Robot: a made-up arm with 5 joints.
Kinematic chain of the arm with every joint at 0, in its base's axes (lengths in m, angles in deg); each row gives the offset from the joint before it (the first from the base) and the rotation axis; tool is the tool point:
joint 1: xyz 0 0 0.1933 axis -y
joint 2: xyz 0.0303 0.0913 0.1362 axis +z
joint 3: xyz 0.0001 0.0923 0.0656 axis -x
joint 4: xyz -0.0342 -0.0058 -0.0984 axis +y
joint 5: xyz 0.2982 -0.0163 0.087 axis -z
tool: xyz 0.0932 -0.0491 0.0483
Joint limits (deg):
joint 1: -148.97..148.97
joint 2: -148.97..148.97
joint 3: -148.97..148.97
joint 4: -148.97..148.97
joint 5: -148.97..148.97
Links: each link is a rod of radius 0.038 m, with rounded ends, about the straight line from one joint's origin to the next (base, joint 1, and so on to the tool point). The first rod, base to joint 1, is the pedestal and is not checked.
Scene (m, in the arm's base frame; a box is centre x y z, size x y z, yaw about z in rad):
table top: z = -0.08
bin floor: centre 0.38 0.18 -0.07 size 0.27 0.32 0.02 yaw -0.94
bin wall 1: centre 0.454 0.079 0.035 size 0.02 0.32 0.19 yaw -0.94
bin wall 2: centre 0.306 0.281 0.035 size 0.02 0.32 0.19 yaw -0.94
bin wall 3: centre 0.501 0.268 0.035 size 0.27 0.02 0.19 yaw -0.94
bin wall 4: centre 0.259 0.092 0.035 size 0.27 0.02 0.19 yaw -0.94
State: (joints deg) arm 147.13 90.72 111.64 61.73 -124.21
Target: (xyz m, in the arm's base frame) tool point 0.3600 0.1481 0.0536
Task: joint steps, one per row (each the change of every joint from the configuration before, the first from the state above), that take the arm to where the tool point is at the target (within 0.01 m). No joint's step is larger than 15 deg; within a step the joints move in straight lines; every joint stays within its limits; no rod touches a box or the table.
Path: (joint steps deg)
1: -14.20 -0.20 -3.18 2.79 4.24
2: -14.21 -0.19 -3.18 2.79 4.24
3: -14.20 -0.20 -3.18 2.79 4.23
4: -14.20 -0.20 -3.18 2.79 4.24
5: -14.20 -0.19 -3.18 2.79 4.24
6: -14.21 -0.20 -3.18 2.78 4.24
7: -14.20 -0.19 -3.18 2.79 4.24
8: -14.20 -0.20 -3.18 2.79 4.23
9: -14.21 -0.20 -3.17 2.79 4.24
10: -14.20 -0.19 -3.18 2.79 4.24
11: -14.20 -0.20 -3.18 2.79 4.24
12: -14.21 -0.20 -3.18 2.79 4.24

